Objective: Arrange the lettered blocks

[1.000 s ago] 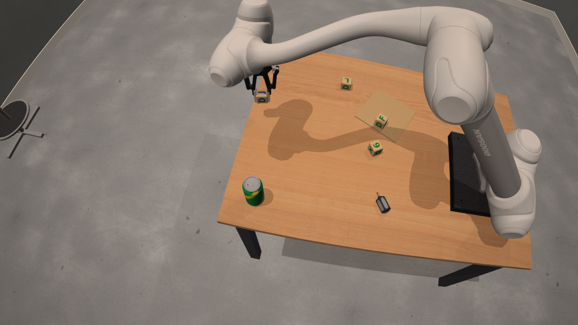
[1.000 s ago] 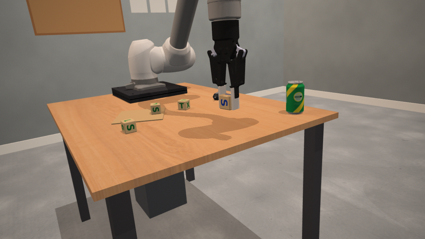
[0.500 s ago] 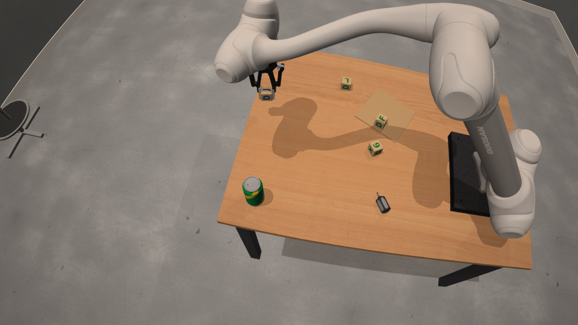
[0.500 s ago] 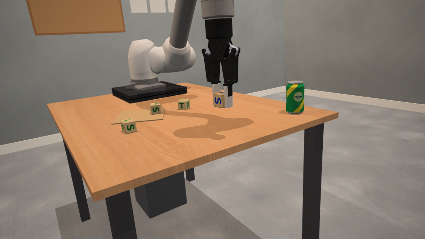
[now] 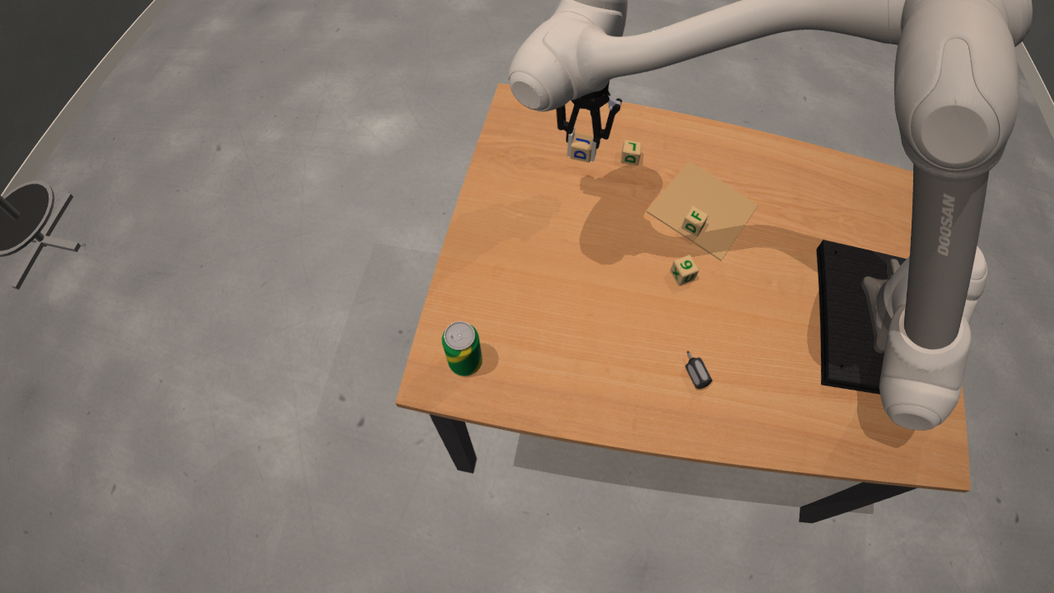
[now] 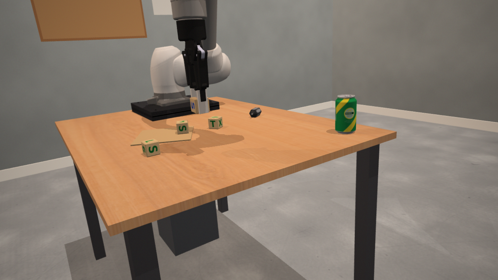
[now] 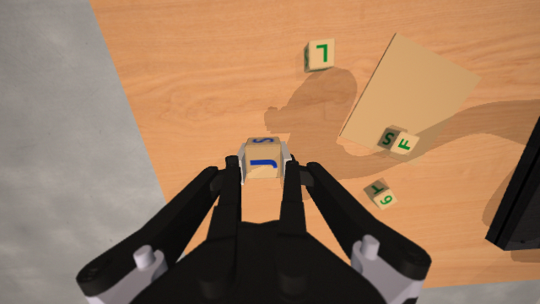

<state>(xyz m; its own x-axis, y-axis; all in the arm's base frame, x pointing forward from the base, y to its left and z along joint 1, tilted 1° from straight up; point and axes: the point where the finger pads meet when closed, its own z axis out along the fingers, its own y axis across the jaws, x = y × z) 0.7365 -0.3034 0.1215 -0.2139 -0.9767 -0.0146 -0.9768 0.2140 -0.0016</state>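
Right now my hand is 29 cm past the tan mat, 16 cm above it and 3 cm to the right of it. Round my hand: blue-lettered block: 1 cm below; then soda can: 42 cm to the left, 21 cm ahead, 9 cm below; then black tool: 42 cm to the left, 24 cm behind, 14 cm below.
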